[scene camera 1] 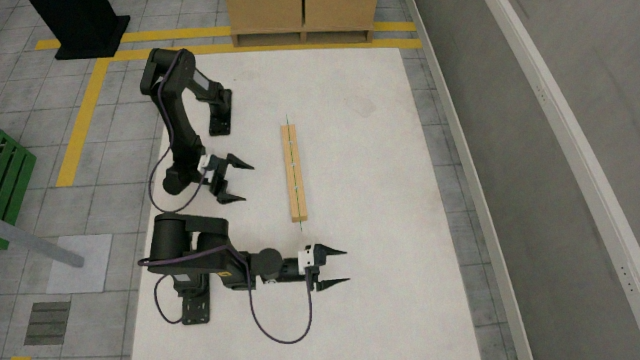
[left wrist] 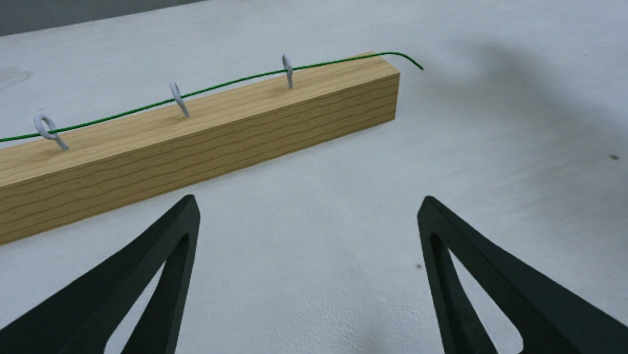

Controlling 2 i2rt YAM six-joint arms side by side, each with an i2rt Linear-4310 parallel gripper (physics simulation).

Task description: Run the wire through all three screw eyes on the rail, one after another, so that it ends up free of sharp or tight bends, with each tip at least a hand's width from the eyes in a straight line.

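Frame: origin at the left arm's base, x left, y ahead, z down, level; metres.
Seen in the pictures: left gripper, fingertip midpoint: (scene camera 1: 250, 183) (left wrist: 311, 204); right gripper, fingertip midpoint: (scene camera 1: 348, 265); left arm's base at its link origin: (scene camera 1: 221, 112); right arm's base at its link origin: (scene camera 1: 196, 285).
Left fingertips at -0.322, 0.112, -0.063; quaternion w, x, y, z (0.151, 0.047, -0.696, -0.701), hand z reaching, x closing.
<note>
Offsets run from my left fingertips to a thing's middle, as dx, dy, dz. "spot": to the spot under its first point. Level surfaces: height alone.
The wooden rail @(+0.055, +0.127, +0.028) (scene camera 1: 290, 175) (left wrist: 210, 150) lies on the pale table top. Three grey screw eyes stand on it: one (scene camera 1: 296, 188) (left wrist: 288, 67), a middle one (scene camera 1: 294, 164) (left wrist: 176, 93) and a third (scene camera 1: 291, 143) (left wrist: 45, 125). The green wire @(spot: -0.134, +0.137, +0.030) (scene camera 1: 301, 226) (left wrist: 390, 53) runs along the rail and appears to pass through all three eyes. Its tips stick out a little past both rail ends; the tip at the right of the left wrist view curves down. My left gripper (scene camera 1: 249, 184) (left wrist: 311, 204) is open and empty beside the rail. My right gripper (scene camera 1: 348, 266) is open and empty, beyond the rail's lower end.
Both arms stand along the left side of the table top @(dz +0.064) (scene camera 1: 370, 200). Cardboard boxes (scene camera 1: 300, 15) on a pallet stand beyond its upper edge. A grey wall (scene camera 1: 550, 150) runs along the right. A green slatted object (scene camera 1: 15, 170) is at the far left.
</note>
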